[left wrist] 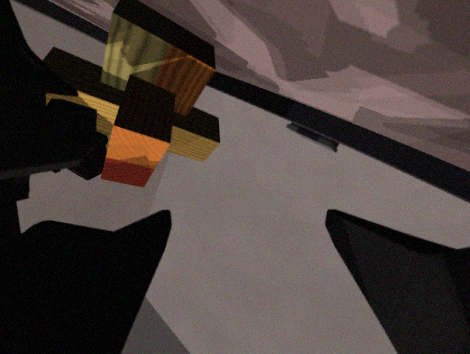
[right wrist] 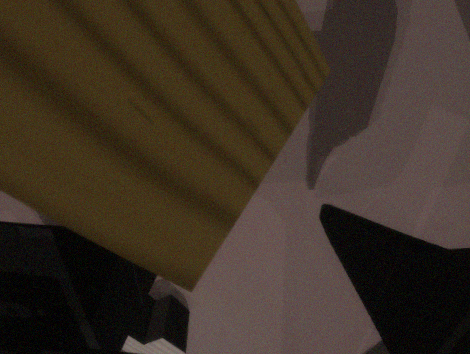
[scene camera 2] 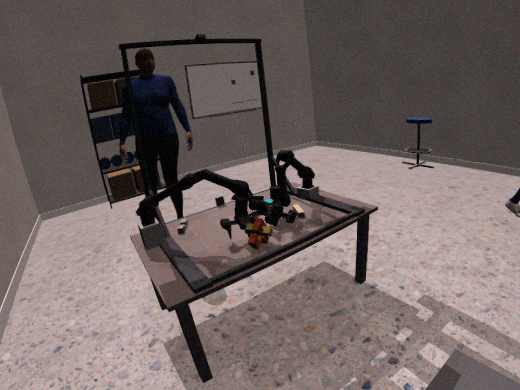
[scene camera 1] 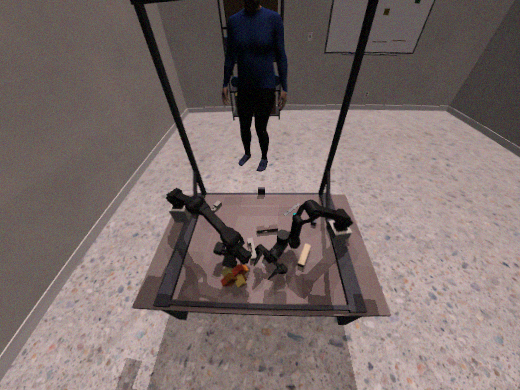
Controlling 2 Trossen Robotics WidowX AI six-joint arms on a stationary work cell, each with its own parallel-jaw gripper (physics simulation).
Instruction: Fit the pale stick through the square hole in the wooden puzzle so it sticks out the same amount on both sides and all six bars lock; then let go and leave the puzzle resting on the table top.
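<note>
The wooden puzzle, a cross of red, orange, yellow and olive bars, rests on the table near the front. The pale stick lies flat on the table to the right of it, apart from both grippers. My right gripper is open and hangs right over the puzzle; an olive bar fills its wrist view and hides one finger. My left gripper is open and empty, low over bare table between the puzzle and the stick.
A small dark block lies mid-table and a small grey piece at the back left. A black frame borders the work area, with tall posts behind. A person in blue stands behind the table.
</note>
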